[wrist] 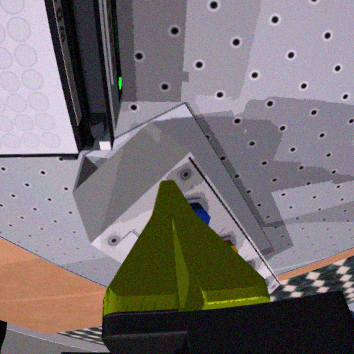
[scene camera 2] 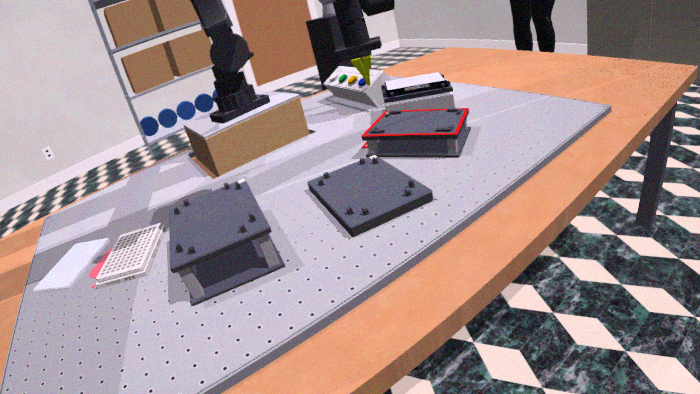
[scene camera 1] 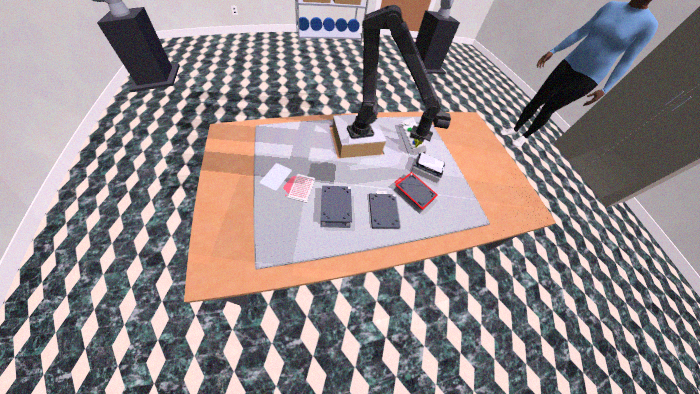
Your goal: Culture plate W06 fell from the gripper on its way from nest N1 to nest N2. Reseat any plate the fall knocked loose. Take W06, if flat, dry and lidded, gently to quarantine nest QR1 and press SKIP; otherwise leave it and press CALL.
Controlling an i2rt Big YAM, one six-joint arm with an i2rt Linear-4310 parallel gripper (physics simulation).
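Places are measured from the arm's base along level axes (x ahead, y left, z up), in metres.
Pixels of known places: gripper, fingertip midpoint: (wrist: 166, 188) (scene camera 2: 369, 84) (scene camera 1: 415, 147); arm's base at its link origin: (scene camera 2: 240, 111) (scene camera 1: 360, 131).
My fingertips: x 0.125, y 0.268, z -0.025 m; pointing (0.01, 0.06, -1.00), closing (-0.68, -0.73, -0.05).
Note:
For each thing: its top centre in the pictures, then the offset to it from my fingertips. "*": a spot on its surface instead.
- white well plate at its top centre: (scene camera 2: 129, 249) (scene camera 1: 301, 186) dx +0.088, dy -0.602, dz -0.047 m
- red patch at a spot on its surface: (scene camera 2: 98, 266) (scene camera 1: 287, 184) * dx +0.055, dy -0.661, dz -0.060 m
- flat white lid at its top centre: (scene camera 2: 71, 262) (scene camera 1: 275, 176) dx +0.002, dy -0.704, dz -0.053 m
- button box at its top centre: (wrist: 207, 297) (scene camera 2: 353, 69) (scene camera 1: 416, 130) dx -0.098, dy +0.044, dz +0.023 m
- blue button at its top centre: (wrist: 187, 237) (scene camera 2: 362, 77) dx -0.028, dy +0.009, dz +0.013 m
- green button at its top centre: (scene camera 2: 342, 74) dx -0.127, dy +0.026, dz +0.013 m
- yellow button at its top centre: (scene camera 2: 352, 76) dx -0.077, dy +0.018, dz +0.013 m
- red-rimmed nest at its top centre: (scene camera 2: 416, 118) (scene camera 1: 417, 189) dx +0.234, dy -0.107, dz -0.015 m
- tall dark nest at its top centre: (scene camera 2: 209, 210) (scene camera 1: 336, 201) dx +0.225, dy -0.485, dz +0.007 m
- low dark nest at its top centre: (scene camera 2: 362, 179) (scene camera 1: 385, 208) dx +0.283, dy -0.284, dz -0.036 m
- black device with a white plate, top centre: (scene camera 2: 414, 80) (scene camera 1: 431, 162) dx +0.117, dy +0.026, dz +0.008 m
A white well plate (scene camera 1: 301, 188) (scene camera 2: 131, 254) lies unlidded at the left, over a red patch (scene camera 1: 289, 185) (scene camera 2: 98, 266). A flat white lid (scene camera 1: 276, 176) (scene camera 2: 74, 264) lies beside it. My yellow-tipped gripper (scene camera 1: 418, 143) (scene camera 2: 368, 82) (wrist: 166, 188) is shut and empty, pointing down at the button box (scene camera 1: 407, 139) (scene camera 2: 371, 95) (wrist: 127, 185). Its tips are at the blue button (scene camera 2: 362, 82) (wrist: 201, 214) and partly hide it in the wrist view; contact cannot be told. The green button (scene camera 2: 343, 78) and yellow button (scene camera 2: 352, 79) are farther along. The red-rimmed nest (scene camera 1: 416, 191) (scene camera 2: 417, 122) holds no plate.
A tall dark nest (scene camera 1: 336, 205) (scene camera 2: 220, 222) and a low dark nest (scene camera 1: 384, 210) (scene camera 2: 370, 192) stand in front. A black device with a white plate (scene camera 1: 430, 163) (scene camera 2: 417, 82) (wrist: 35, 75) stands close beside the button box. A person (scene camera 1: 600, 45) stands beyond the table's right side.

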